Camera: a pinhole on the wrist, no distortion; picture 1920 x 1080 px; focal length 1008.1 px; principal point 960.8 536.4 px. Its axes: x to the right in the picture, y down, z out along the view. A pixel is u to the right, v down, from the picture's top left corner.
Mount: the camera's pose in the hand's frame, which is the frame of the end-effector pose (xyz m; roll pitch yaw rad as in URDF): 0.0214 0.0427 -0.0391 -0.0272 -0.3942 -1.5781
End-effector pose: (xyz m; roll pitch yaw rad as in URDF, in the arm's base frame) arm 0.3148 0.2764 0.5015 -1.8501 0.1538 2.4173
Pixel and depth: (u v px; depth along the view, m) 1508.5 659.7 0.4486
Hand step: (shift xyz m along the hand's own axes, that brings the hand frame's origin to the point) 0.0881 -0.0112 0.4672
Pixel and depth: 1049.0 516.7 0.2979
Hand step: 0.0243 0.1330 0.2460
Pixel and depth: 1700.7 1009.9 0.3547
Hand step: 0.1968 -0.0645 0.3841
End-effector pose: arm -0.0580 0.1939 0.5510 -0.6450 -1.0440 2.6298
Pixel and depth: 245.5 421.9 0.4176
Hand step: -0.0115 0.4774 0.2337
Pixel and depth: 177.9 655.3 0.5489
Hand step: 0.1055 0.6458 0.3022
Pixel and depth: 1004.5 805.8 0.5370
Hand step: 0.1808 0.2247 0.4619
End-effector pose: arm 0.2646 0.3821 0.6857 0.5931 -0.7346 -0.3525
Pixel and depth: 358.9 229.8 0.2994
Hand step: -0.0594 0.3242 0.1709
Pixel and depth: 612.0 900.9 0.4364
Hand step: 0.1932 0.3468 0.3017
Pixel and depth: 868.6 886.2 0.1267
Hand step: 0.0692 0.1012 0.0723
